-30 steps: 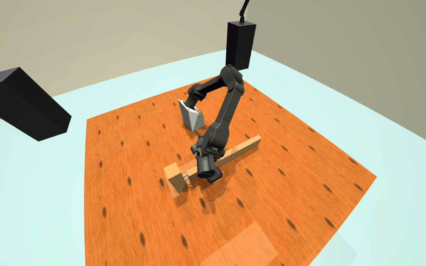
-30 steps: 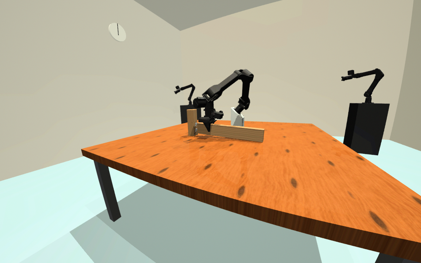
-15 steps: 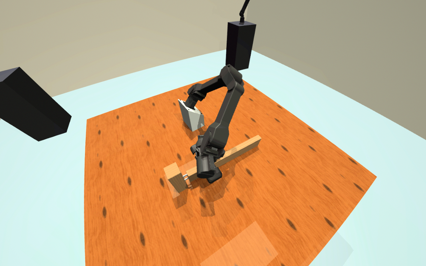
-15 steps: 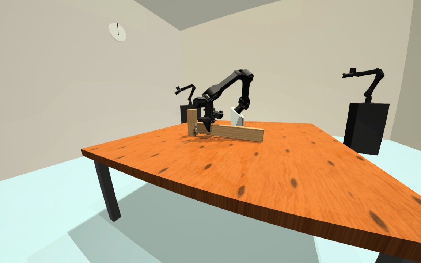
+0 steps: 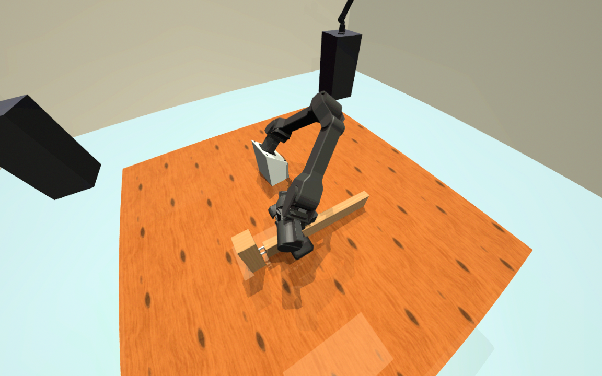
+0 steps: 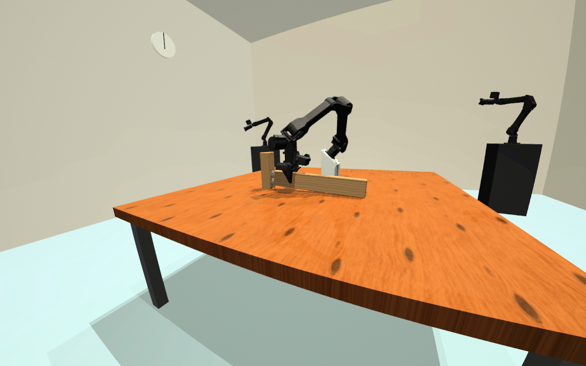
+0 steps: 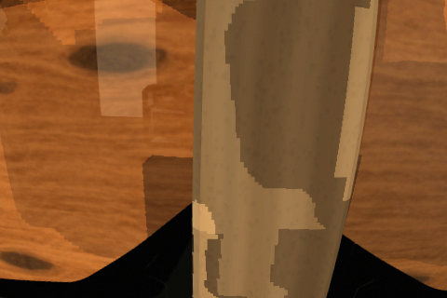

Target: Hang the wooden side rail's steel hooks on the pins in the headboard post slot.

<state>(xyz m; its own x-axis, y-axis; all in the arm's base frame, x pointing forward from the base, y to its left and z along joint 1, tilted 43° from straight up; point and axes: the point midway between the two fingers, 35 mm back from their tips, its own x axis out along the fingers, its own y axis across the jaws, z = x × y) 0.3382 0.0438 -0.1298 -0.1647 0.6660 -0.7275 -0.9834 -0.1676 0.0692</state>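
Now: the headboard post 130 mm to the right of my gripper tip, 40 mm above it and 10 mm ahead of it.
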